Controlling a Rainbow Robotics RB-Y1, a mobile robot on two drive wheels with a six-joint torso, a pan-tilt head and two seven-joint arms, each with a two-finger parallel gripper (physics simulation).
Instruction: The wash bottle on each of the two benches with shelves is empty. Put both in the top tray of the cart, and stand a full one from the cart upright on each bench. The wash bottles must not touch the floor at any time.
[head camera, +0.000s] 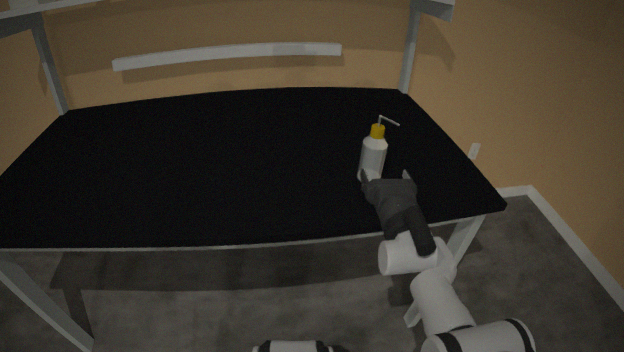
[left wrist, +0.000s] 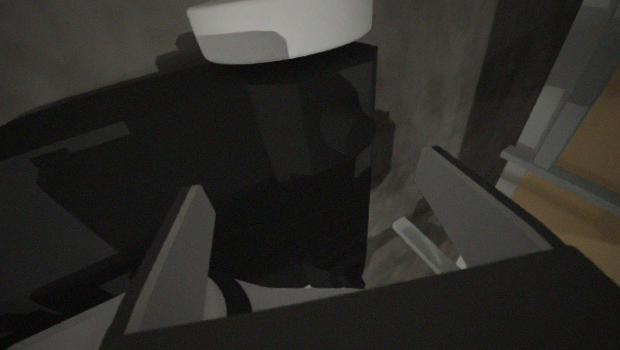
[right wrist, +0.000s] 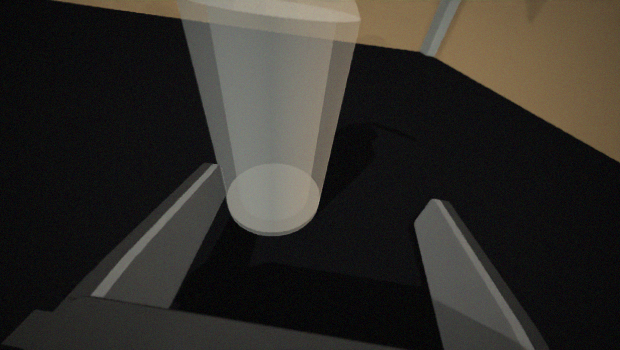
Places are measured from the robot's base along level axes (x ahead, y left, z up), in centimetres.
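Pixels of known places: left gripper, fingertip midpoint: (left wrist: 316, 180); right gripper, fingertip midpoint: (head camera: 383, 172) (right wrist: 322, 194).
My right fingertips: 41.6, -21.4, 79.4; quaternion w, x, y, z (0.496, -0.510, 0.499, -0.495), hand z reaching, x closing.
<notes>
Ahead of a thing's pixels: the offset from my right fingertips to its top centre, as dx, dy, dz. "spot": to the spot under its first point. Level surfaces: height alone.
A clear, empty wash bottle {+1.9, +1.9, +14.3} (head camera: 373, 155) (right wrist: 274, 115) with a yellow cap and a bent spout stands upright on the black bench top {dz -3.1} (head camera: 210, 170) (right wrist: 100, 125), toward its right side. My right gripper (head camera: 385, 175) (right wrist: 322, 194) is open, low over the bench at the near side of the bottle. In the right wrist view the bottle's base lies between the fingertips, close to the left finger; whether they touch I cannot tell. The bottle's cap is out of the right wrist view. My left gripper (left wrist: 316, 180) is open and empty, away from the bench top. The cart does not show.
Grey shelf posts (head camera: 408, 55) (head camera: 49, 70) rise at the bench's back corners, and a pale bar (head camera: 230, 52) runs along the wall behind. Bench legs {spot: -22.9, +108.4, -42.7} (head camera: 45, 305) stand on the grey floor {dz -79.3} (head camera: 200, 315). The robot's dark base (left wrist: 300, 150) shows in the left wrist view.
</notes>
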